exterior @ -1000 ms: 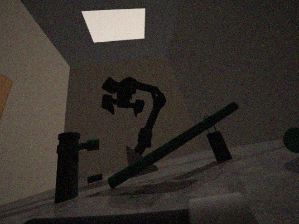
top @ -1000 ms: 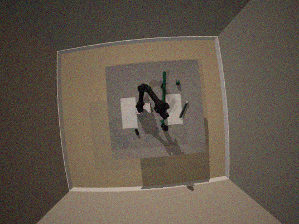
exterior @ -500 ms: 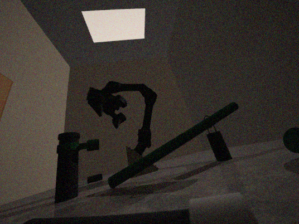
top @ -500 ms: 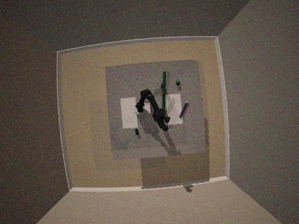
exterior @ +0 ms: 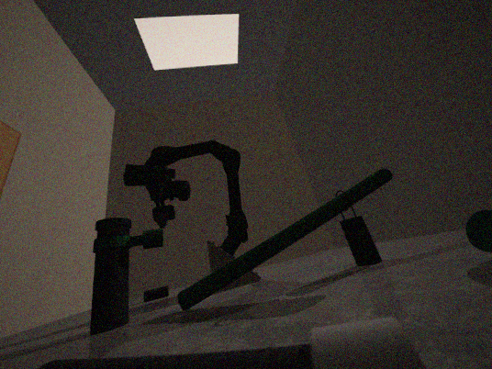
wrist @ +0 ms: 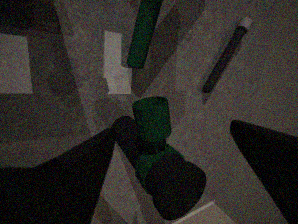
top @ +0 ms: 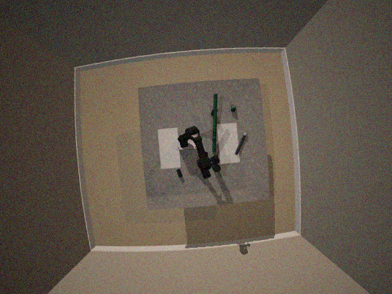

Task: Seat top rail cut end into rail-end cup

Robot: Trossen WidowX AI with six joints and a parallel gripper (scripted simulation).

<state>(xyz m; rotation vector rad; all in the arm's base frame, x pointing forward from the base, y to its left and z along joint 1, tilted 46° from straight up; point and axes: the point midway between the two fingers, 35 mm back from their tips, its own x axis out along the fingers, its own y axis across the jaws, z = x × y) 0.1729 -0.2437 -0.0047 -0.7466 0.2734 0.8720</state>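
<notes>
Right now the rail-end cup is 20 mm ahead of my gripper tip, 30 mm to the right of it and 60 mm below it. The rest, counted from my gripper tip: small dark block 330 mm behind, 90 mm to the right, 200 mm below; then small post 140 mm ahead, 420 mm to the left, 110 mm below.
</notes>
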